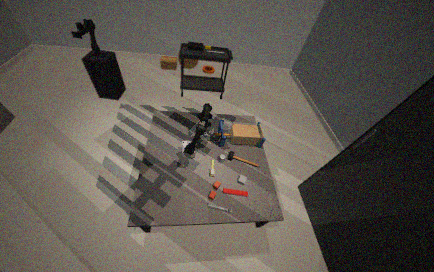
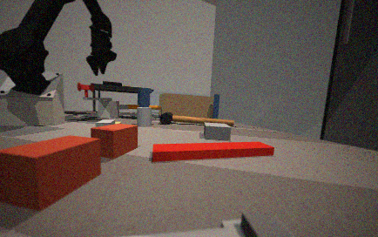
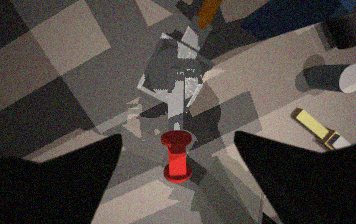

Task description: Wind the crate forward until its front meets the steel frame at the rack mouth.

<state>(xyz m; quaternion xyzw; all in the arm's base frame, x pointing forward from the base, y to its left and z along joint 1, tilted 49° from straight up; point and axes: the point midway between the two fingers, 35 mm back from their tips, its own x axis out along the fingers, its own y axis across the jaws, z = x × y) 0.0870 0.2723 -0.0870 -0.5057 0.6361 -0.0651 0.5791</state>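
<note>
The red knob lies 5 cm behind my gripper tip, 4 cm to the right of it and 8 cm below it. From my gripper tip the other things lie so: winch handle 2 cm behind, 1 cm to the right, 11 cm below; then grey winch 2 cm ahead, 1 cm to the left, 18 cm below; then blue frame 20 cm ahead, 4 cm to the left, 11 cm below.
</note>
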